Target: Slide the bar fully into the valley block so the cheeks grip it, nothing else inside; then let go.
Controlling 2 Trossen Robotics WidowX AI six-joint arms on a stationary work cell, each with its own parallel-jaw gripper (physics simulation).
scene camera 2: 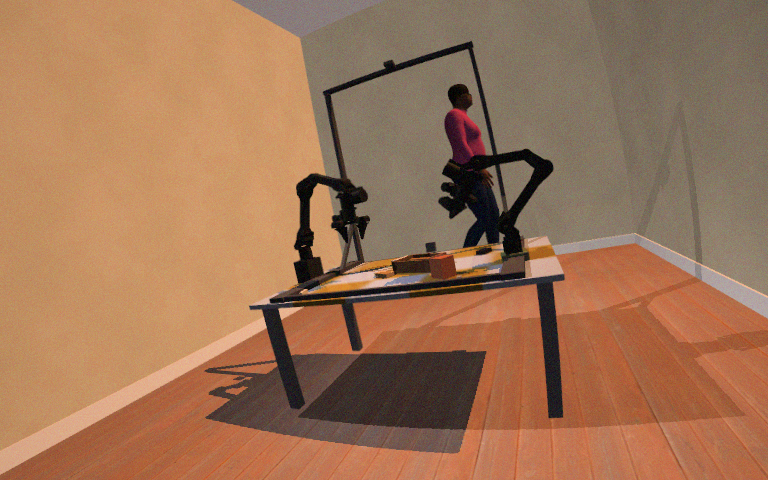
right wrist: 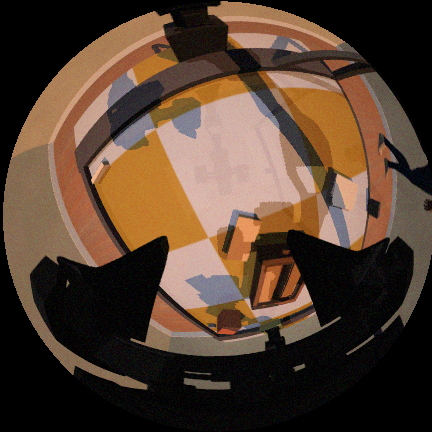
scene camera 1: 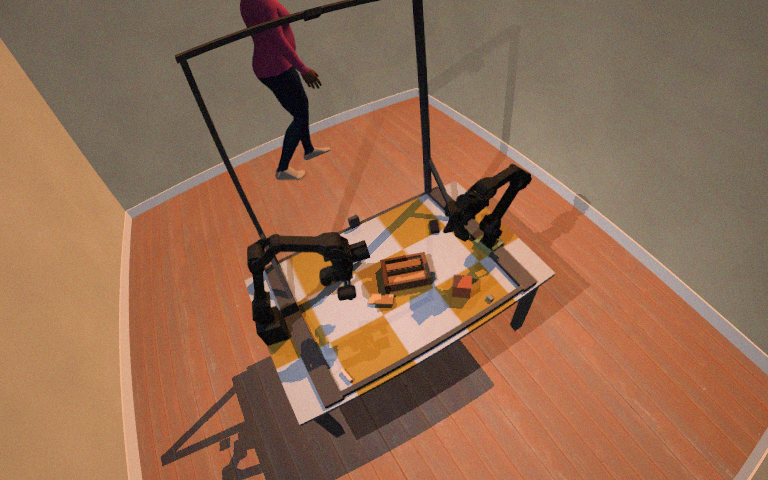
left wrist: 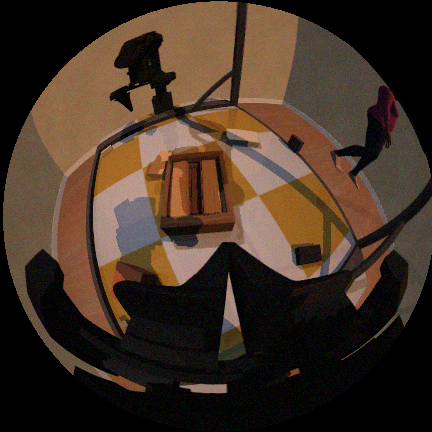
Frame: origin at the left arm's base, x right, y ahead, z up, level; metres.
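Seen in the pictures: left gripper, fingertip midpoint: (scene camera 2: 450,218) (scene camera 1: 443,232) (left wrist: 227,247); right gripper, fingertip midpoint: (scene camera 2: 354,241) (right wrist: 229,239) (left wrist: 144,106); left arm's base, origin of the base link: (scene camera 2: 513,251) (right wrist: 272,329) (scene camera 1: 489,241); right arm's base, origin of the base link: (scene camera 2: 306,259) (scene camera 1: 266,319).
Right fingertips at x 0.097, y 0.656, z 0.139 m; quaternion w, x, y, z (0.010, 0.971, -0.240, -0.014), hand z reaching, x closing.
Offsets run from my right fingertips to a thing's top centre.
A brown open-topped wooden box {dx +0.021, dy -0.263, dz -0.118 m} (scene camera 1: 408,284) (left wrist: 216,222) stands mid-table; two long light pieces lie side by side inside, with a dark gap between. A reddish block {dx -0.196, dy -0.387, dz -0.095 m} (scene camera 1: 462,290) (scene camera 2: 442,266) (right wrist: 229,319) stands right of it in scene camera 1. A light wooden block {dx -0.016, dy -0.107, dz -0.154 m} (scene camera 1: 381,300) (left wrist: 157,169) (right wrist: 246,230) lies beside the box. I cannot tell which is the bar or the valley block. My left gripper (scene camera 1: 449,228) (scene camera 2: 451,213) (left wrist: 227,247) is shut, empty and raised above the table. My right gripper (scene camera 1: 353,272) (scene camera 2: 352,233) (right wrist: 229,239) is open and empty above the table's left part.
A dark block {dx +0.153, dy -0.539, dz -0.152 m} (scene camera 1: 433,226) (left wrist: 306,254) lies near the back. A pale slab {dx +0.262, dy -0.137, dz -0.149 m} (left wrist: 245,137) (right wrist: 345,191) lies on the right arm's side. A small grey cube {dx -0.302, dy -0.451, dz -0.153 m} (scene camera 1: 489,298) and a small pale piece {dx -0.210, dy +0.189, dz -0.148 m} (scene camera 1: 346,375) lie near the front edge. A person (scene camera 1: 277,53) stands behind the table.
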